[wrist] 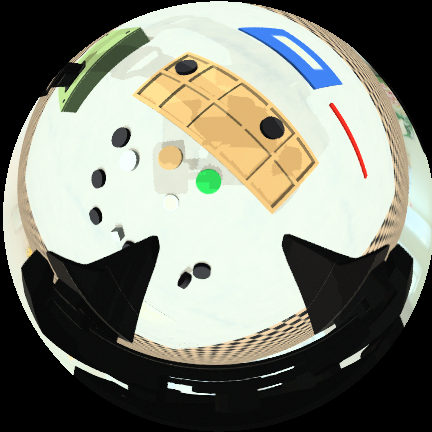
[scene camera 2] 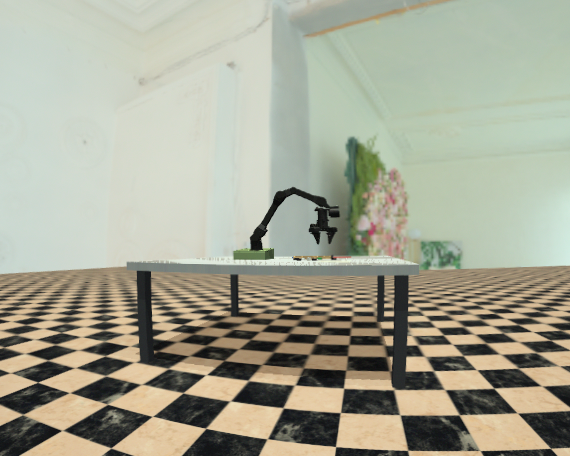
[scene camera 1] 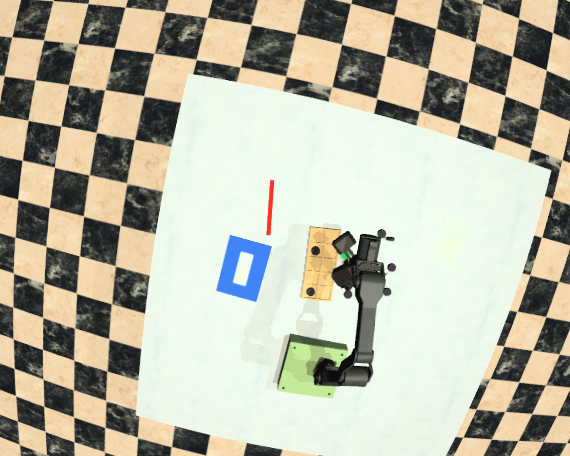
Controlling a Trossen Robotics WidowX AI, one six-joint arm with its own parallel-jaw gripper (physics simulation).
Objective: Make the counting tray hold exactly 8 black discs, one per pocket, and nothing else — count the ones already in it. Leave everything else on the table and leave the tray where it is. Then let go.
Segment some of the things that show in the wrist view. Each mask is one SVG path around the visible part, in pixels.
My gripper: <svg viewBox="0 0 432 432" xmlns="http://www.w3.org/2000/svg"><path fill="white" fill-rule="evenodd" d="M413 258L398 242L384 260L389 244L359 257L350 257L290 233L283 234L281 247L303 299L314 335L333 324L336 327L322 337L289 352L234 364L172 361L136 351L116 342L117 337L130 343L133 341L140 308L160 248L157 235L150 235L85 264L46 250L54 272L47 259L35 249L21 266L21 278L26 301L42 334L78 361L128 385L126 389L114 381L74 366L73 375L92 391L126 411L158 423L192 430L234 431L263 427L302 415L330 401L365 375L385 354L404 327L399 314L410 289ZM167 386L168 382L191 386L192 392L215 395L185 393ZM365 347L358 360L340 368L339 363Z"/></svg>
A tan counting tray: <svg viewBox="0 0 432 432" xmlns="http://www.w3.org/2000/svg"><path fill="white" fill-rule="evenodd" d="M133 92L132 96L170 120L212 154L271 214L319 163L296 128L268 98L232 71L189 51L181 54L156 71ZM260 121L267 116L277 117L284 125L284 134L276 139L266 138L260 132ZM174 66L177 62L184 59L193 59L197 62L196 71L187 75L177 74Z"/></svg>
